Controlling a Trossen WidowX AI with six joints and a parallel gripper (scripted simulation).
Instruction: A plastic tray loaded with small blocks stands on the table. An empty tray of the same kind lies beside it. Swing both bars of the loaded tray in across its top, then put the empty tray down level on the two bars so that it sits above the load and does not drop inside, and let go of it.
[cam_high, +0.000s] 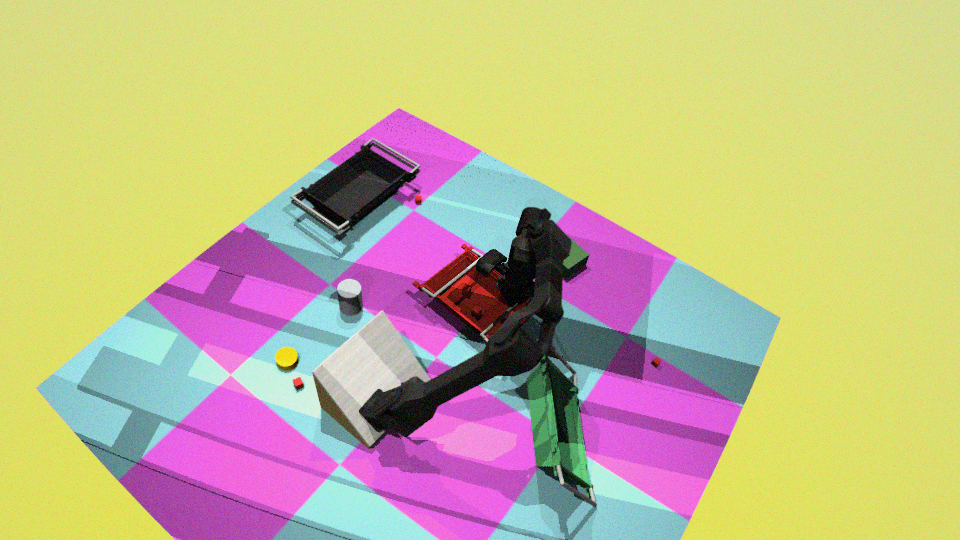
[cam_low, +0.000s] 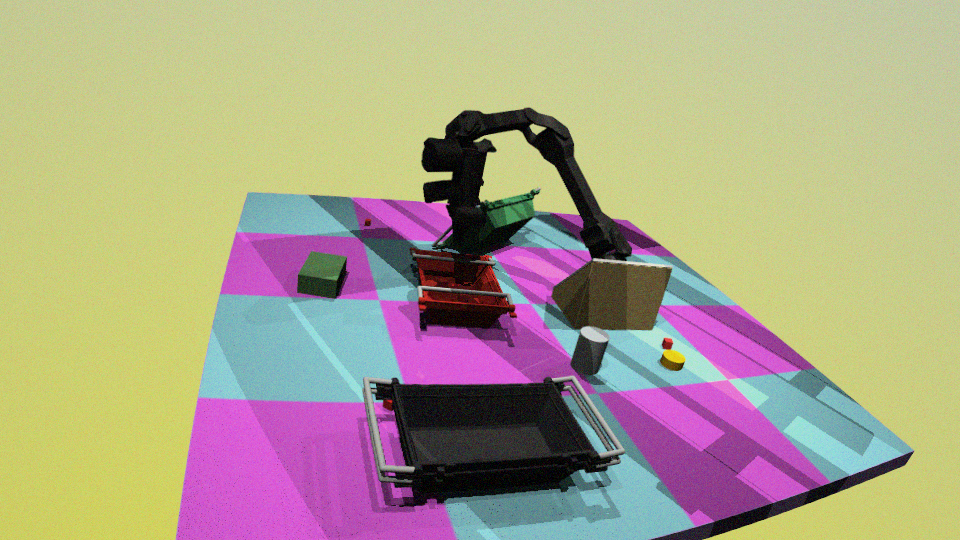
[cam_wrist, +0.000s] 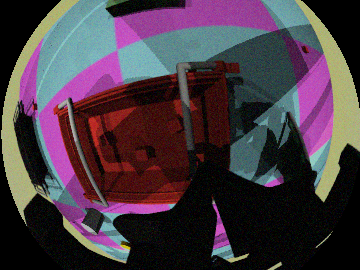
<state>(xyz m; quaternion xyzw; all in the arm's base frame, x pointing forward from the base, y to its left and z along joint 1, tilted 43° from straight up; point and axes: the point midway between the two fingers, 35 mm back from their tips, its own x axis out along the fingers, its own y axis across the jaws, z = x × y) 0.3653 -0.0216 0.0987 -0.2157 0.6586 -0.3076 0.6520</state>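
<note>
Now: the green tray 25 cm to the right of my gripper tip, 16 cm behind it and 3 cm below it. From my gripper tip the other things lie so: green block: 28 cm ahead, 8 cm below, 1 cm to the left; grey cylinder: 32 cm to the left, 17 cm behind, 6 cm below; yellow disc: 38 cm behind, 34 cm to the left, 9 cm below.
</note>
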